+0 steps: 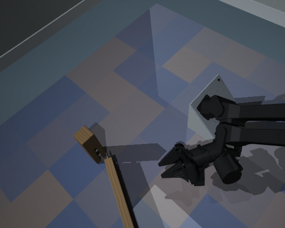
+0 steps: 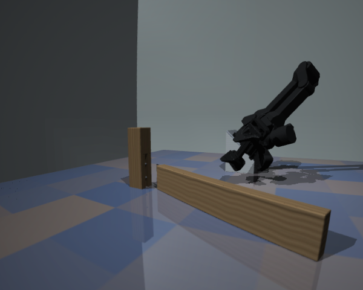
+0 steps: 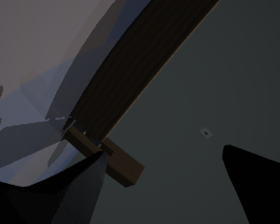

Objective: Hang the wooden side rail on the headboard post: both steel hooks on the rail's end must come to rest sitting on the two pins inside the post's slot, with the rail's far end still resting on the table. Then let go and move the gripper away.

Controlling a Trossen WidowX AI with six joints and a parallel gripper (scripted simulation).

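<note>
Now: the wooden headboard post 6 cm ahead of my gripper tip, 25 cm to the right of it and 3 cm below it.
</note>
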